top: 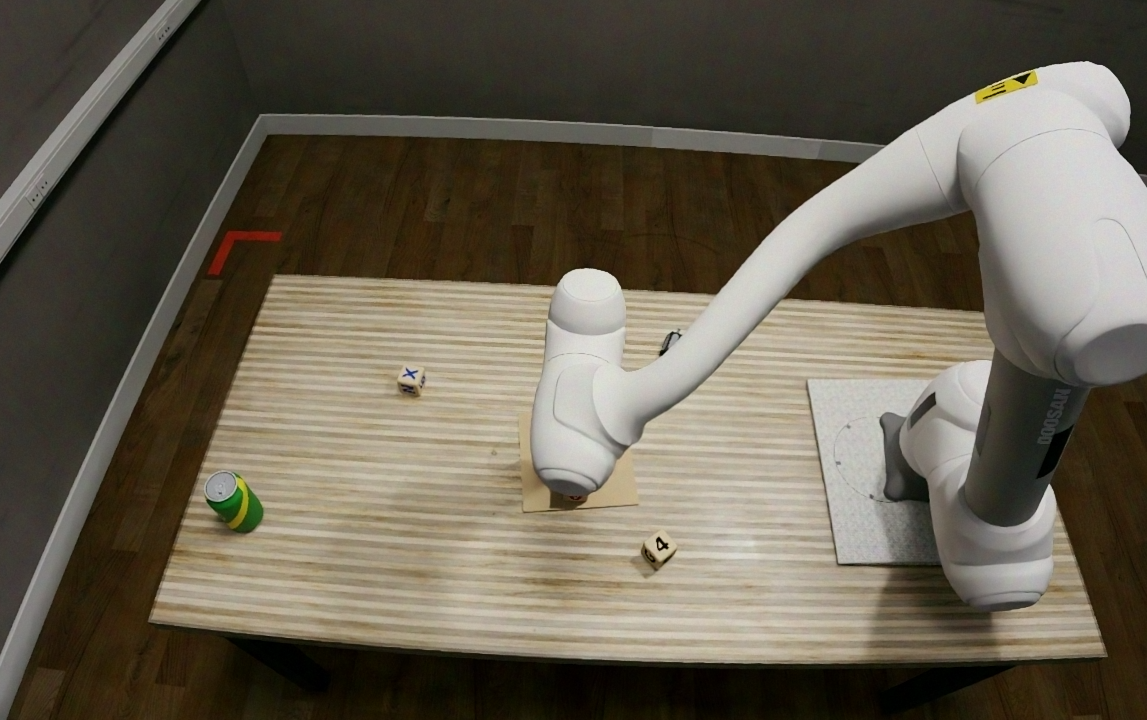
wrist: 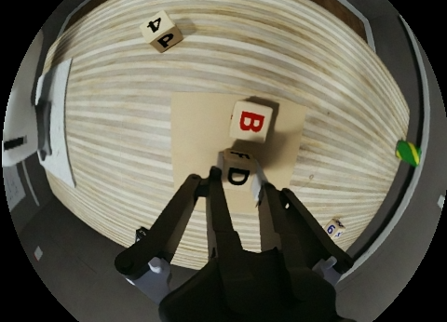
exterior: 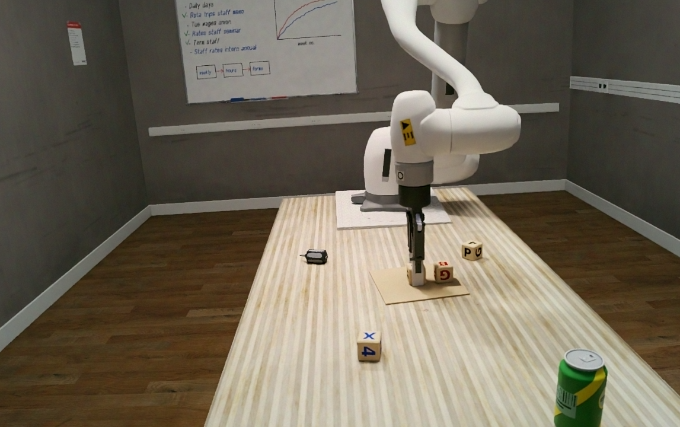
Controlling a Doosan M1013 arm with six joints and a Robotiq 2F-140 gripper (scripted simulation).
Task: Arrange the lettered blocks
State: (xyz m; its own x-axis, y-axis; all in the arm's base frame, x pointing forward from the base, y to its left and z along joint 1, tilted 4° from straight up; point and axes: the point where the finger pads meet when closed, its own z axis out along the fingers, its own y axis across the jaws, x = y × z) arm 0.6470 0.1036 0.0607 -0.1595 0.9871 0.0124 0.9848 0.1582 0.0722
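The tan mat is 4 cm below my hand. From my hand the other things lie so: black object 15 cm behind, 29 cm to the right, 2 cm below.
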